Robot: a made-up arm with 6 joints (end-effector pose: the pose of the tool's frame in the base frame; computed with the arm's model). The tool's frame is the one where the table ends.
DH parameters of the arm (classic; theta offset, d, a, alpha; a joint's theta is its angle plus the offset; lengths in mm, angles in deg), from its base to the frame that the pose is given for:
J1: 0 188 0 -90
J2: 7.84 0 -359.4 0
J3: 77.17 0 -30.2 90
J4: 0 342.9 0 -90
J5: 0 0 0.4 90
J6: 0 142.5 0 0
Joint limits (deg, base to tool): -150..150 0..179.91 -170..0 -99.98..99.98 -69.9..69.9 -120..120
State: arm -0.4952 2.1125 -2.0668 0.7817 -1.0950 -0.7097
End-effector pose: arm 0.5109 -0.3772 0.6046 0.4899 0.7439 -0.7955
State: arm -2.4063 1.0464 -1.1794 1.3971 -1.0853 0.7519
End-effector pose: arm -0.2706 -0.0776 0.6609 1.1883 -0.8332 -1.6658
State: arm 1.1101 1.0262 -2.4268 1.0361 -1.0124 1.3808
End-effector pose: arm 0.0045 -0.2245 0.9428 -0.9536 -0.2275 -2.6775
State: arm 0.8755 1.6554 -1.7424 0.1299 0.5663 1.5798
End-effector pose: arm 0.3401 0.4232 0.5736 1.9620 -0.1362 2.4655
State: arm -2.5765 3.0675 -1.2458 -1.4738 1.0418 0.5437
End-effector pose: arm -0.3267 -0.0620 -0.2464 -2.5783 -0.9609 1.2900
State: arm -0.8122 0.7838 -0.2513 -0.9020 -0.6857 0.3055
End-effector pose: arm 0.2085 -0.1174 0.3563 -1.5258 1.0890 -1.8230
